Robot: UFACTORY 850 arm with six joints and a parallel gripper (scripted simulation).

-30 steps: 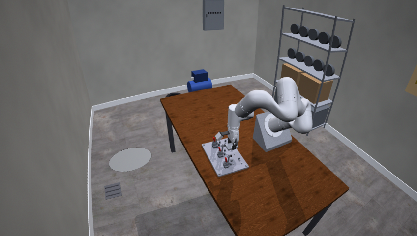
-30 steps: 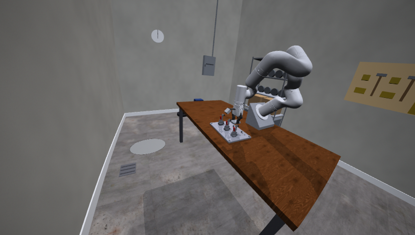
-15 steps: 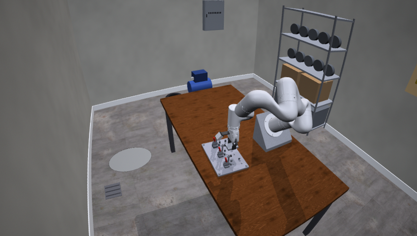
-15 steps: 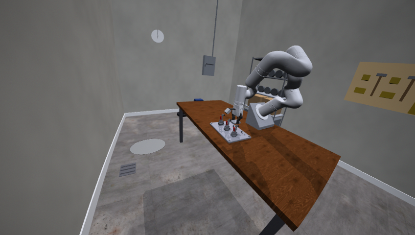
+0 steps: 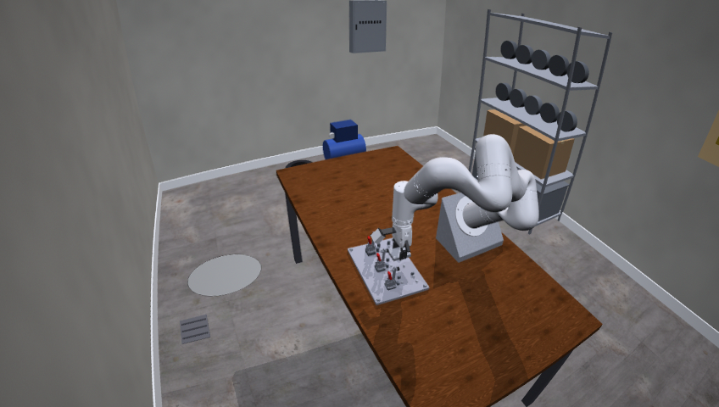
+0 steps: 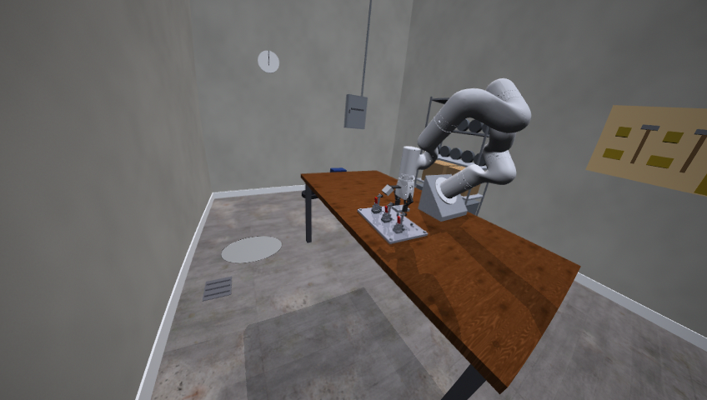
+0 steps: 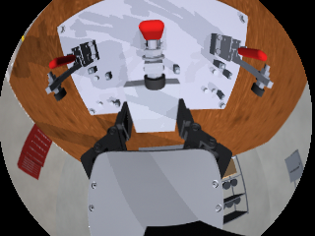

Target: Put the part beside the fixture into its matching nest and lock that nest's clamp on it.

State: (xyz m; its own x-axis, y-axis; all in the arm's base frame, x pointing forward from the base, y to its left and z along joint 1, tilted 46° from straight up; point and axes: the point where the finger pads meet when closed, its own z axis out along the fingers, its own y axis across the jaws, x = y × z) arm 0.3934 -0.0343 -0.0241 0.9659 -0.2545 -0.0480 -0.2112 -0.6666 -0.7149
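My hand is 9 cm above the grey fixture plate, 5 cm short of it and 2 cm to the left of it. The rest, counted from my hand: flat grey part: 1 cm below.
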